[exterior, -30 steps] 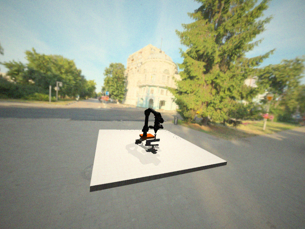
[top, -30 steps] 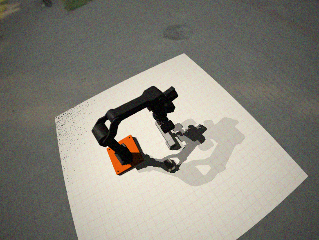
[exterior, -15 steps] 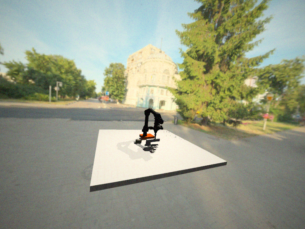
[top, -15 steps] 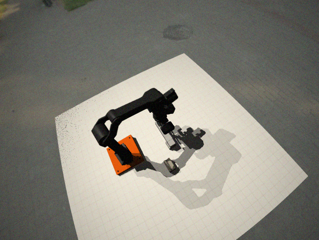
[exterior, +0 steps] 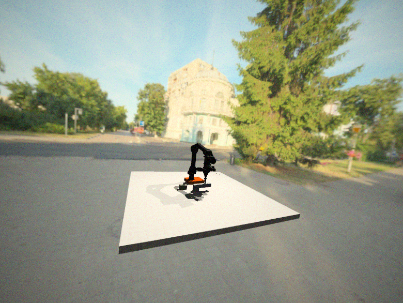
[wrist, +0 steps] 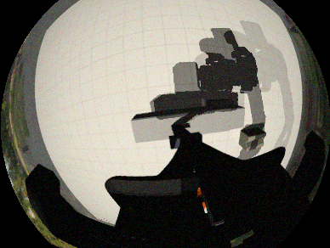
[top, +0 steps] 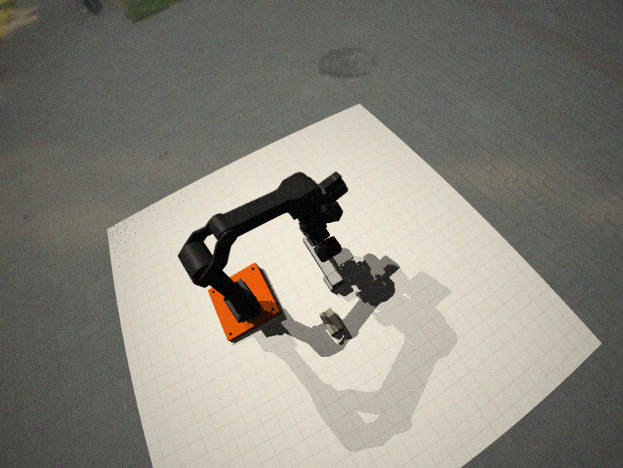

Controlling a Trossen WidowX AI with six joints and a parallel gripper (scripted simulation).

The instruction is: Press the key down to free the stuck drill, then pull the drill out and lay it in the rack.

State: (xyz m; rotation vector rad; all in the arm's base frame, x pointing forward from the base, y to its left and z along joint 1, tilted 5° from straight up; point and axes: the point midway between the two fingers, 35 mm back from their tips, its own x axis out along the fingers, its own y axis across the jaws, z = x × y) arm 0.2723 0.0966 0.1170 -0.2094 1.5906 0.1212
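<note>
The thin upright pin is 30 mm below my gripper tip. The rest, counted from my gripper tip: long grey block: 90 mm below, 30 mm to the right; then olive drill: 80 mm below, 50 mm to the right; then grey grooved rack: 210 mm to the right, 110 mm below, 40 mm behind.
</note>
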